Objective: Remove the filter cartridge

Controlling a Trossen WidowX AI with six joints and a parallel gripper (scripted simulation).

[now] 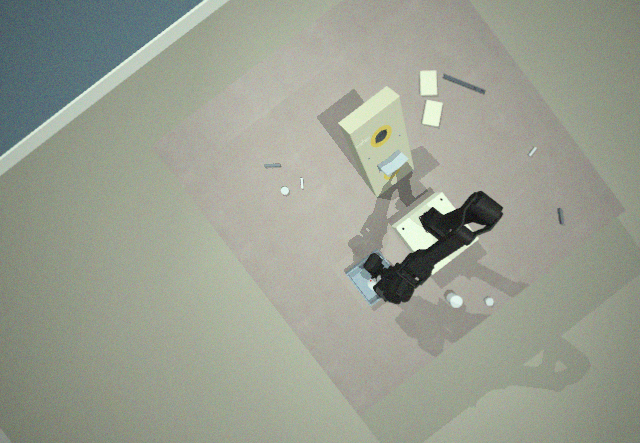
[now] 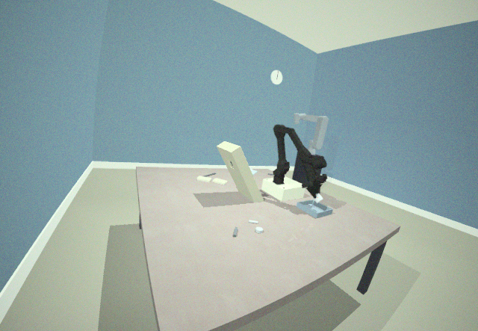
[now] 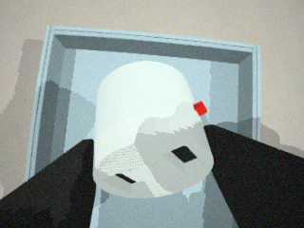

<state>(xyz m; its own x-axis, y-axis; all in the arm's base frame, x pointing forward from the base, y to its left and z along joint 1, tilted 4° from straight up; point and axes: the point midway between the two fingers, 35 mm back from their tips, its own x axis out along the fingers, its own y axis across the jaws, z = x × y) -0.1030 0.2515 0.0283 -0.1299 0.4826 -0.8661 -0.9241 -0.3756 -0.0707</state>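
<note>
My gripper tip is 70 mm above the blue-grey tray. Also, from my gripper tip: white round filter cartridge (right at my gripper tip); then grey flap (360 mm ahead, 220 mm to the right, 50 mm above); then panel (410 mm ahead, 210 mm to the right, 70 mm above).
</note>
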